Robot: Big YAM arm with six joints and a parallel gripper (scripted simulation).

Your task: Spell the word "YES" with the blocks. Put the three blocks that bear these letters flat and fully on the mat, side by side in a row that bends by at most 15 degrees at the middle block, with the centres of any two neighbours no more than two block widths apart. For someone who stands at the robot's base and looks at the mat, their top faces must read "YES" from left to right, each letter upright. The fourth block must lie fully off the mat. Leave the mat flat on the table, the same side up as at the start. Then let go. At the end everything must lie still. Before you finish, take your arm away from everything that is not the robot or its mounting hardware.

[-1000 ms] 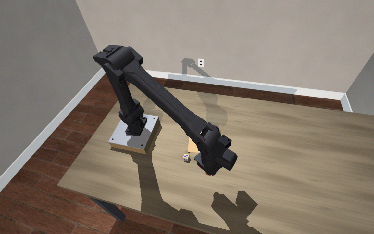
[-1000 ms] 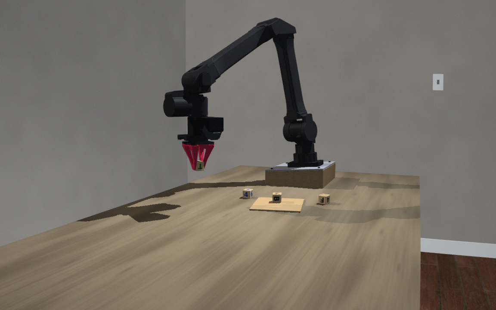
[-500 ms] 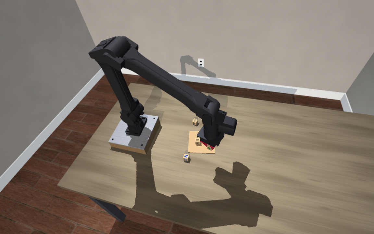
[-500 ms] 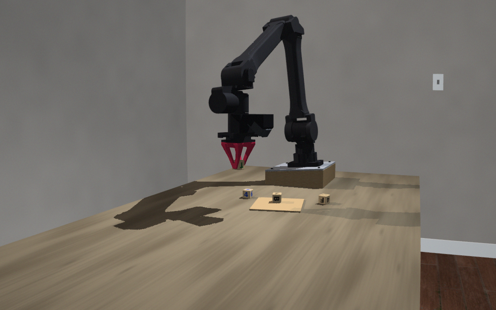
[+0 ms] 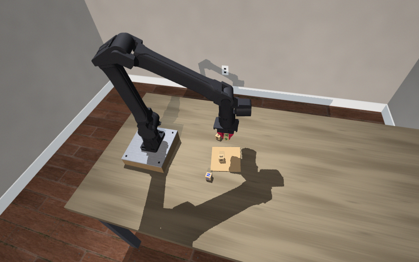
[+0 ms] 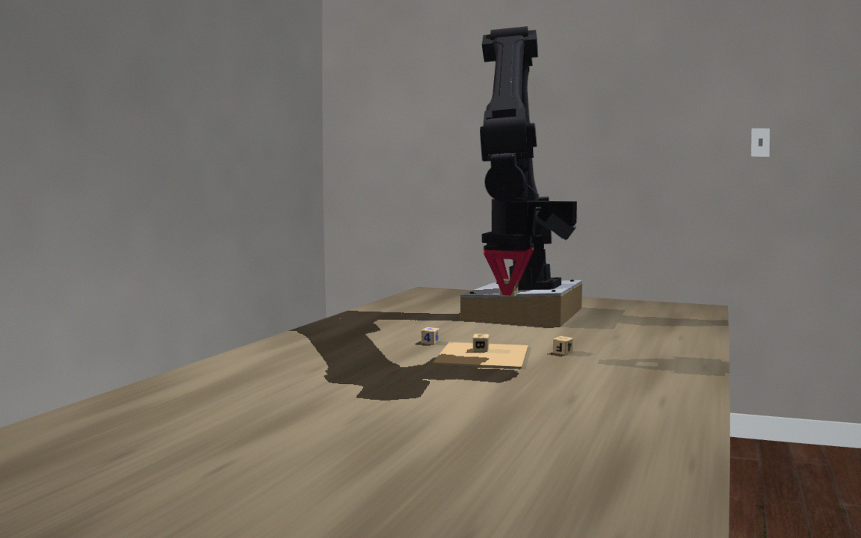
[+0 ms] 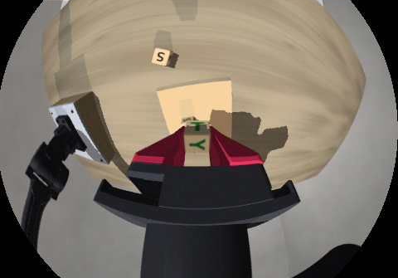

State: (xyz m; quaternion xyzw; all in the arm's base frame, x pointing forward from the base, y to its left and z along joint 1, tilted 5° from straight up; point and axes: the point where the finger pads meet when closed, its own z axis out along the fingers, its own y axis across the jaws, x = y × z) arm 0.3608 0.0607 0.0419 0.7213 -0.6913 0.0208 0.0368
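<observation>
Right now the tan mat is 110 mm below my hand and 40 mm to the right of it.
</observation>
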